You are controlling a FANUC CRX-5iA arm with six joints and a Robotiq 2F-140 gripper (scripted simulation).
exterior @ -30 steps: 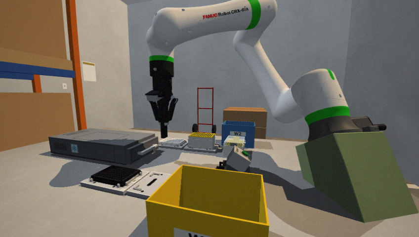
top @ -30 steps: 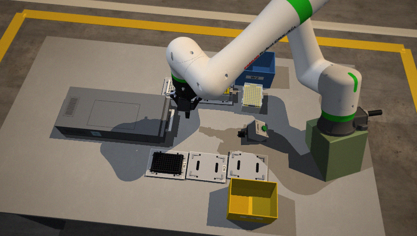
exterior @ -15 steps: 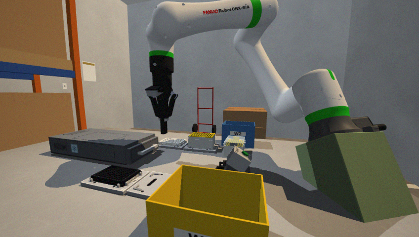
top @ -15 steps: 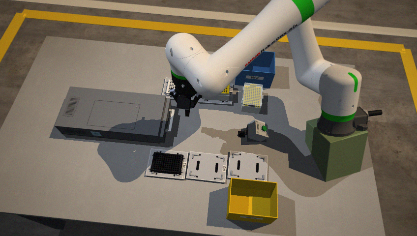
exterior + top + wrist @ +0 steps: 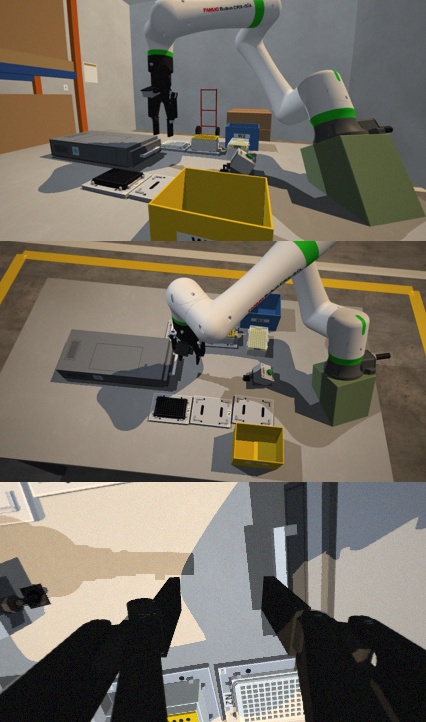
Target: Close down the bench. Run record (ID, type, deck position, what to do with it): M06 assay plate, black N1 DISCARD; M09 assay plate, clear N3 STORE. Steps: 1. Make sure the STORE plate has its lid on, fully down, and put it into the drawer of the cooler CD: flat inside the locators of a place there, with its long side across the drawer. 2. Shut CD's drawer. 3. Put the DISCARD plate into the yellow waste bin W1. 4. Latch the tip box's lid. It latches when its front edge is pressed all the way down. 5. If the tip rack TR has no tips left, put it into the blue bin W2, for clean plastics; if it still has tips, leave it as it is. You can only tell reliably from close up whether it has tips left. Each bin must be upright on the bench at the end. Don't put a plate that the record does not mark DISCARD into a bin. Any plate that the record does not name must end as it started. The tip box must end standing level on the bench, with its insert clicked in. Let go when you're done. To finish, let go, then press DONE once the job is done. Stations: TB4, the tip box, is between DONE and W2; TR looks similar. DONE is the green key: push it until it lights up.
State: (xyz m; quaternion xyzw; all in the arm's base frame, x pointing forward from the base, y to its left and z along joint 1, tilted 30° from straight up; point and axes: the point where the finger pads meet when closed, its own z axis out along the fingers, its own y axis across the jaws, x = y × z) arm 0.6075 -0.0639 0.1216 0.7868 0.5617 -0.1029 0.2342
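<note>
The black assay plate lies 90 mm ahead of my hand, 160 mm to the left of it and 130 mm below it. The rest, counted from my hand: tip rack TR 160 mm behind, 180 mm to the right, 100 mm below; then cooler drawer 210 mm ahead, 60 mm to the right, 110 mm below; then white gridded plate 10 mm ahead, 220 mm to the right, 130 mm below.
</note>
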